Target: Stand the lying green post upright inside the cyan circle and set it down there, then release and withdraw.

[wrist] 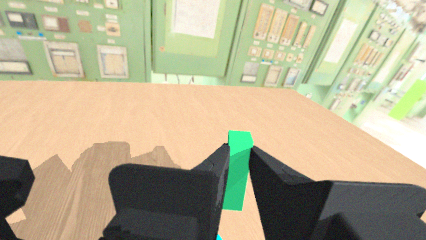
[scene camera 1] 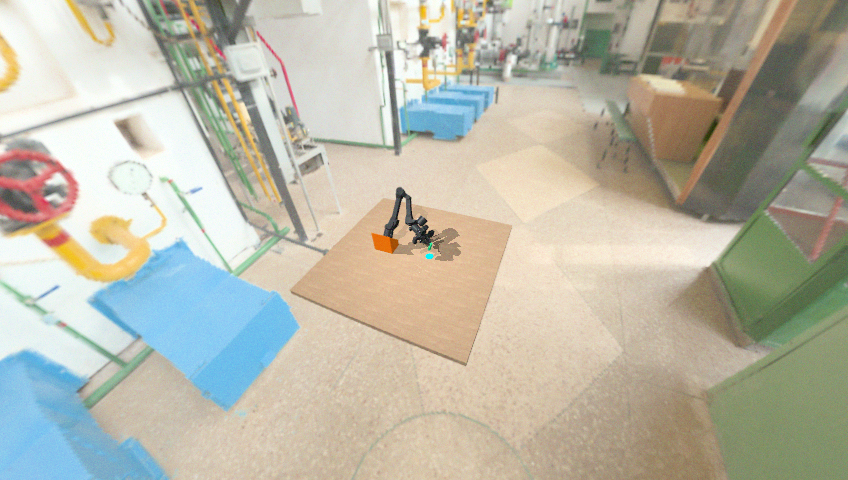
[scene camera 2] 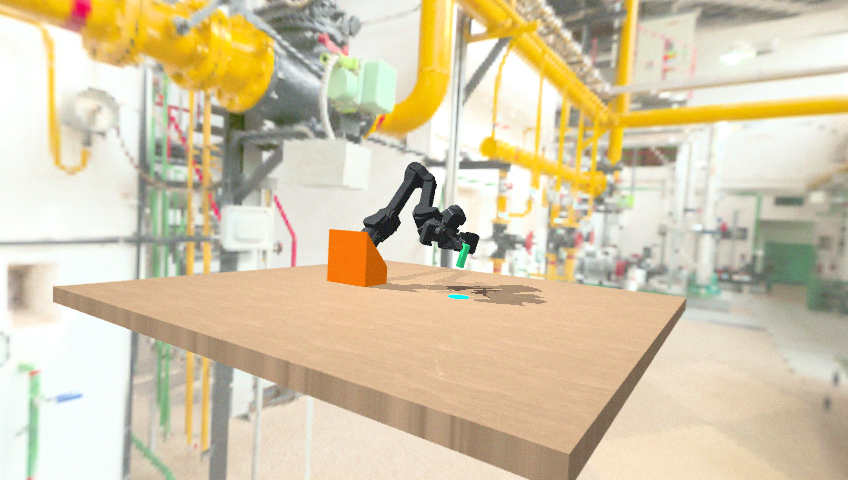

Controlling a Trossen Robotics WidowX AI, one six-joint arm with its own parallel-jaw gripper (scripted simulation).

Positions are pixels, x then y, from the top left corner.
Scene:
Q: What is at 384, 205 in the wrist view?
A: My gripper.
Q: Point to a green post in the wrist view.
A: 240, 142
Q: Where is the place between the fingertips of my gripper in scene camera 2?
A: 465, 248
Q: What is my gripper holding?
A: A green post.

